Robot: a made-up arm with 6 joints. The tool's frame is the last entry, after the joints. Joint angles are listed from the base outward. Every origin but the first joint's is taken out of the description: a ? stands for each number. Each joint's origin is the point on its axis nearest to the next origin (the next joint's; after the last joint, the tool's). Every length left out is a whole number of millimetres.
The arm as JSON. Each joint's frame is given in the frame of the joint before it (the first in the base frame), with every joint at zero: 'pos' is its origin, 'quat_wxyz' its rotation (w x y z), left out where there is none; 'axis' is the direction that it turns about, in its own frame. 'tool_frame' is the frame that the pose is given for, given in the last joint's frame.
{
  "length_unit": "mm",
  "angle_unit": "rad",
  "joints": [
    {
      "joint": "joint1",
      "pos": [
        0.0,
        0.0,
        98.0
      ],
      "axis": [
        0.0,
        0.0,
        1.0
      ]
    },
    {
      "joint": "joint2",
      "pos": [
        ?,
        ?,
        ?
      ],
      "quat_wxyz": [
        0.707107,
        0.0,
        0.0,
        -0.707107
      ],
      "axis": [
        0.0,
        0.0,
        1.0
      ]
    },
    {
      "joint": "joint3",
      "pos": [
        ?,
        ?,
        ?
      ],
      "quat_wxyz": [
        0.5,
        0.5,
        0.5,
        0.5
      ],
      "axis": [
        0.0,
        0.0,
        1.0
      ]
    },
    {
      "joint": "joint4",
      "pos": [
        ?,
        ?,
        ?
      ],
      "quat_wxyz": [
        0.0,
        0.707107,
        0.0,
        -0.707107
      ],
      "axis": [
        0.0,
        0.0,
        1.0
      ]
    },
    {
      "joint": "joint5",
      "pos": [
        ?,
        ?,
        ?
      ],
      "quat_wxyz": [
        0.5,
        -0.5,
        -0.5,
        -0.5
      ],
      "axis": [
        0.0,
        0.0,
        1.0
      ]
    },
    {
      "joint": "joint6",
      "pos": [
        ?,
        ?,
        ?
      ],
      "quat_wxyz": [
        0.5,
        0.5,
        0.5,
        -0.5
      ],
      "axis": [
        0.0,
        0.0,
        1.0
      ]
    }
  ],
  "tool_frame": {
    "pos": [
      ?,
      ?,
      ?
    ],
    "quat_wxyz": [
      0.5,
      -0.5,
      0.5,
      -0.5
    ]
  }
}
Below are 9 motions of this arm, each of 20 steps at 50 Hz.
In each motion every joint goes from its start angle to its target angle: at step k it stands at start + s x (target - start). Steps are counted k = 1, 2, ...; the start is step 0. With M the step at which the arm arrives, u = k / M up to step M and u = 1 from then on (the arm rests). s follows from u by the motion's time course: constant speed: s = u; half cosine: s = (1 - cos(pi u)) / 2; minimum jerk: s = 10 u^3 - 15 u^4 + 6 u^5.
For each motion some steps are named. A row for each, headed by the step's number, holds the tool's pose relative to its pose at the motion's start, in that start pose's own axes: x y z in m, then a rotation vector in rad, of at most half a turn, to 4 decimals.
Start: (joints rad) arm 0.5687 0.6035 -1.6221 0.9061 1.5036 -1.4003
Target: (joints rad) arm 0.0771 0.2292 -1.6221 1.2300 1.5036 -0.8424
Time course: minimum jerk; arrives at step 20
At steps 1, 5, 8, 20:
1: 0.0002 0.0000 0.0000 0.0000 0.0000 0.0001
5: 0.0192 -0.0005 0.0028 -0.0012 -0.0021 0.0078
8: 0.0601 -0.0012 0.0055 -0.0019 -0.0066 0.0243
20: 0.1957 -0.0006 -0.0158 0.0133 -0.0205 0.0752

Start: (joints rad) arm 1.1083 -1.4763 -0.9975 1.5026 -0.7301 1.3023
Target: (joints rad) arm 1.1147 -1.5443 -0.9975 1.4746 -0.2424 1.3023
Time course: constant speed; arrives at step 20
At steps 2, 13, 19, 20:
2: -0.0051 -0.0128 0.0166 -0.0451 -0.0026 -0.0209
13: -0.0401 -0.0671 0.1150 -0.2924 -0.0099 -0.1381
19: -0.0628 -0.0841 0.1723 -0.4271 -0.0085 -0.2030
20: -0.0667 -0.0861 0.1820 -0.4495 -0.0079 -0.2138

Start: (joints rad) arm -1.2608 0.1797 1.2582 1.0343 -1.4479 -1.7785
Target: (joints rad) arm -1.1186 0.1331 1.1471 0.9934 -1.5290 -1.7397
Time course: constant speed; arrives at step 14
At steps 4, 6, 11, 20:
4: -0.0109 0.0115 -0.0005 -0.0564 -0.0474 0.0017
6: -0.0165 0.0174 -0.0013 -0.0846 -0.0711 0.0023
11: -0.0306 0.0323 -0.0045 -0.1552 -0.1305 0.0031
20: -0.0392 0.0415 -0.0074 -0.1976 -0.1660 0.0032

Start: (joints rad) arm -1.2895 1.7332 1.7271 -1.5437 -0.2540 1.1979
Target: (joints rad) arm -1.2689 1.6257 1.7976 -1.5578 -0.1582 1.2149
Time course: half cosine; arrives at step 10
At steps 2, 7, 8, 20:
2: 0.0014 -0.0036 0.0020 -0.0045 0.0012 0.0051
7: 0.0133 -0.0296 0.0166 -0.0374 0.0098 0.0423
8: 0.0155 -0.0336 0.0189 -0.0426 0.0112 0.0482
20: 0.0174 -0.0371 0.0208 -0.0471 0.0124 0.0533

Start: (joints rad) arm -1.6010 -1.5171 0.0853 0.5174 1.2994 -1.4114
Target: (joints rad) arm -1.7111 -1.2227 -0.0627 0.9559 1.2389 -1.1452
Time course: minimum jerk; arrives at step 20
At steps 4, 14, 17, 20:
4: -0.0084 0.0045 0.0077 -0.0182 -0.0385 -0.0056
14: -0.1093 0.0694 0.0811 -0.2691 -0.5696 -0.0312
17: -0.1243 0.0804 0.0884 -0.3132 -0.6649 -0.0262
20: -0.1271 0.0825 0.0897 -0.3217 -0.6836 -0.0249

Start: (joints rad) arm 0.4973 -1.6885 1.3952 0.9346 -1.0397 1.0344
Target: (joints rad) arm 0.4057 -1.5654 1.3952 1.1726 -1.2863 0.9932
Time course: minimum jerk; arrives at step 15
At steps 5, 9, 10, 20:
5: 0.0067 0.0143 -0.0196 0.0337 0.0462 0.0457
9: 0.0138 0.0491 -0.0645 0.1115 0.1542 0.1435
10: 0.0139 0.0574 -0.0747 0.1295 0.1795 0.1648
20: 0.0123 0.0741 -0.0946 0.1652 0.2296 0.2051

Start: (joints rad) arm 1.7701 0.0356 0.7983 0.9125 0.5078 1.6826
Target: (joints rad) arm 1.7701 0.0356 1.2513 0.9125 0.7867 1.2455
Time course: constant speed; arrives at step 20
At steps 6, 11, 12, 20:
6: -0.0220 -0.0067 0.1045 -0.1929 0.0597 -0.0346
11: -0.0476 0.0038 0.1921 -0.3494 0.1102 -0.0873
12: -0.0535 0.0077 0.2094 -0.3800 0.1203 -0.1004
20: -0.1087 0.0601 0.3412 -0.6135 0.1976 -0.2357

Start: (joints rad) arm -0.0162 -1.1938 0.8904 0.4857 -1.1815 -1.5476
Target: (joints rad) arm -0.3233 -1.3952 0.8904 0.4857 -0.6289 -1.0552
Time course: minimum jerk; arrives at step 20
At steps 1, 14, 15, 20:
1: 0.0001 -0.0003 -0.0001 0.0010 -0.0001 0.0000
14: 0.0258 -0.0885 -0.1432 0.6518 -0.0472 -0.2464
15: 0.0233 -0.0874 -0.1533 0.6914 -0.0486 -0.2799
20: 0.0178 -0.0834 -0.1699 0.7569 -0.0499 -0.3428

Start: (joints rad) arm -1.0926 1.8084 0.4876 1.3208 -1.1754 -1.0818
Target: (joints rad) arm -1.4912 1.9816 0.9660 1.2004 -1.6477 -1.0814
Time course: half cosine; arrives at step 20
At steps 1, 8, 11, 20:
1: 0.0002 0.0004 0.0012 0.0004 0.0001 0.0003
8: 0.0126 0.0196 0.0691 0.0204 0.0063 0.0094
11: 0.0237 0.0266 0.1181 0.0292 0.0131 0.0086
20: 0.0507 0.0271 0.2089 0.0341 0.0348 -0.0058

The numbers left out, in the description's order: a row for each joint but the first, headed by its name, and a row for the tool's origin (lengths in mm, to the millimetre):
joint2: 116.0 -110.0 0.0
joint3: -73.0 -39.0 0.0
joint4: -410.0 -15.0 0.0
joint5: -10.0 -134.0 0.0
joint6: -274.0 -344.0 0.0
tool: 3.0 69.0 0.0

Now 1 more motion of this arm.
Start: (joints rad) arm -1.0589 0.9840 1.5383 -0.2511 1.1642 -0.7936
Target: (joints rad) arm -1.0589 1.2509 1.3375 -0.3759 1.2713 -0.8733
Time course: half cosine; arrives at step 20
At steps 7, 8, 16, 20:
7: 0.0016 -0.0071 0.0063 0.0222 0.1411 -0.0340
8: 0.0022 -0.0089 0.0083 0.0274 0.1785 -0.0432
16: 0.0080 -0.0219 0.0278 0.0587 0.4660 -0.1172
20: 0.0094 -0.0239 0.0319 0.0623 0.5149 -0.1304

